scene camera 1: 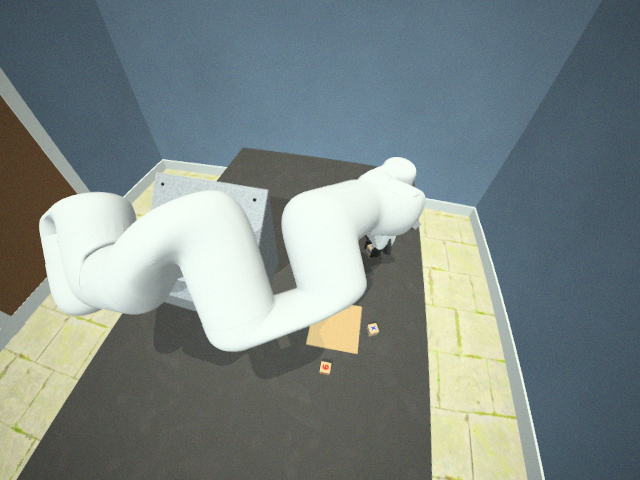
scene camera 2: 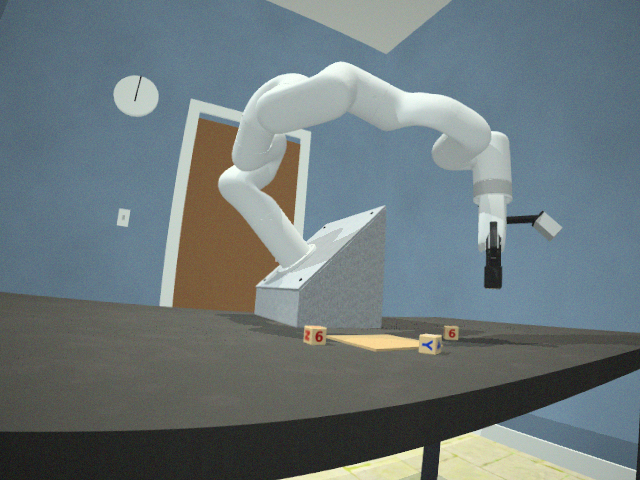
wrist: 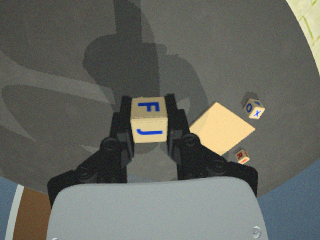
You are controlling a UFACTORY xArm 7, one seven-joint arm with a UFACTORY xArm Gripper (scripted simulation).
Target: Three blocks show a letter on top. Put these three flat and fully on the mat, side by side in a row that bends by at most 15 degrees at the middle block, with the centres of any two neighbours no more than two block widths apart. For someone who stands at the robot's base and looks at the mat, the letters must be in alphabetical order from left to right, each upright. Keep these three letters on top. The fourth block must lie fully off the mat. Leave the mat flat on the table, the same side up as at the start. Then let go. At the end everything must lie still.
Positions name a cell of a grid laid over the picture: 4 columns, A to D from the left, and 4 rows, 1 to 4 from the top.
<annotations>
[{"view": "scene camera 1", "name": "tan mat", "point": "C3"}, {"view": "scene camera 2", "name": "gripper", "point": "D3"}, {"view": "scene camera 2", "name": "tan mat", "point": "C3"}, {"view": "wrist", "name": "gripper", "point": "B2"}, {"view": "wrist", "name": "tan mat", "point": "C3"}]
</annotations>
